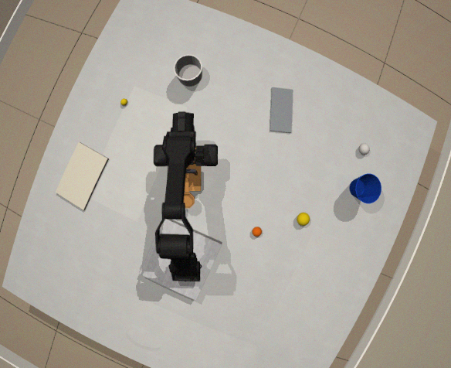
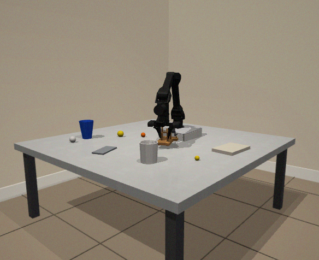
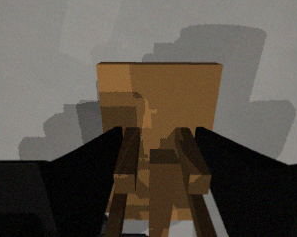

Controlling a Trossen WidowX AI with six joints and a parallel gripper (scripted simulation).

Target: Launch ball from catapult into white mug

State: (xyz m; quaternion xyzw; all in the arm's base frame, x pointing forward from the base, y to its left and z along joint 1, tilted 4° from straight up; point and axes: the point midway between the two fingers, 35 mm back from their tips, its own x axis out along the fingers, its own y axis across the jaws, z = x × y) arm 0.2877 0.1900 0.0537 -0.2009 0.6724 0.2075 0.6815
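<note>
My gripper tip is now 31 cm to the left of the orange ball, 7 cm past it and 4 cm above it. Round my gripper tip: small yellow ball (30 cm to the left, 4 cm below, 4 cm ahead); then dark flat slab (31 cm ahead, 16 cm to the right, 5 cm below); then white mug (24 cm ahead, 16 cm to the left, 3 cm below).
</note>
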